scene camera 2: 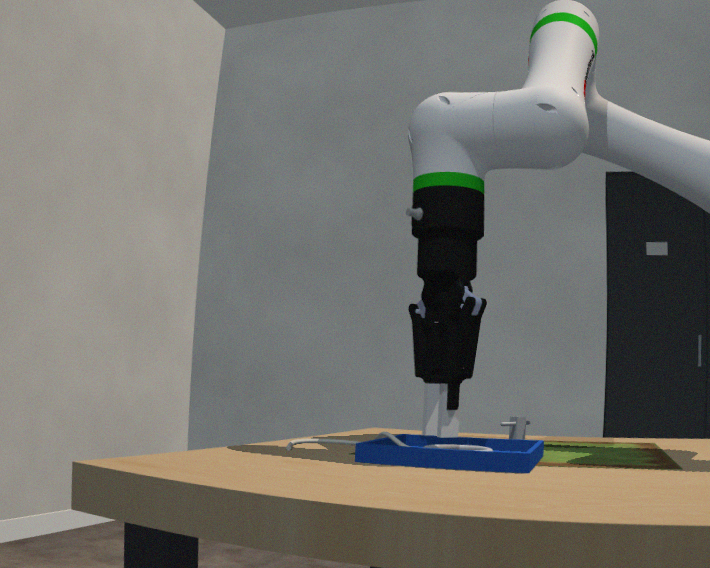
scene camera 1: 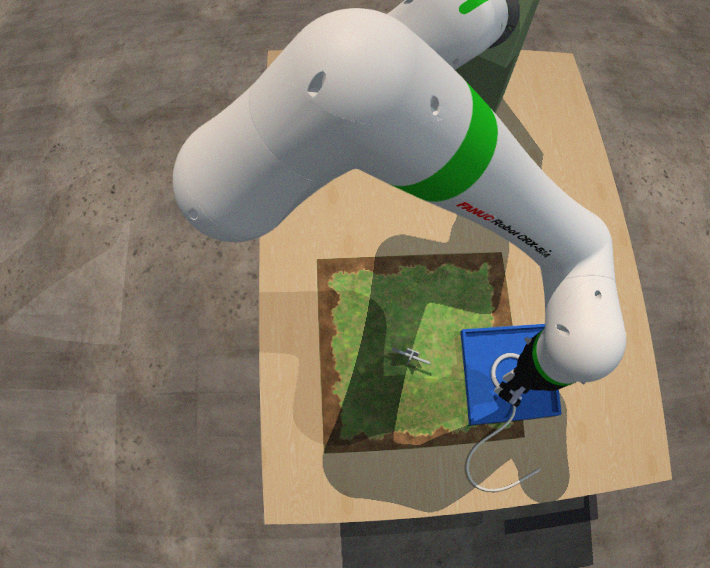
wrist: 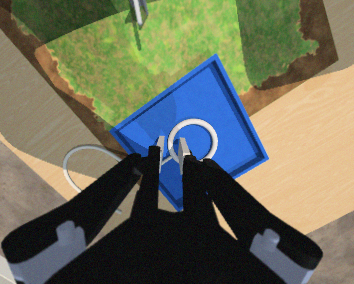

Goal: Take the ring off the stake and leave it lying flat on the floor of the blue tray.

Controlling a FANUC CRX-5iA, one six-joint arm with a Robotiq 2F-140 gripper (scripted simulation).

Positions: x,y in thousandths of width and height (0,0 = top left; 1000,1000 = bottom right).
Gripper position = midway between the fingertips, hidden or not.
my gripper: scene camera 2 619,768; scene camera 1 709,682; wrist 484,509
blue tray: scene camera 2 727,804; scene camera 1 678,610; wrist 586,329
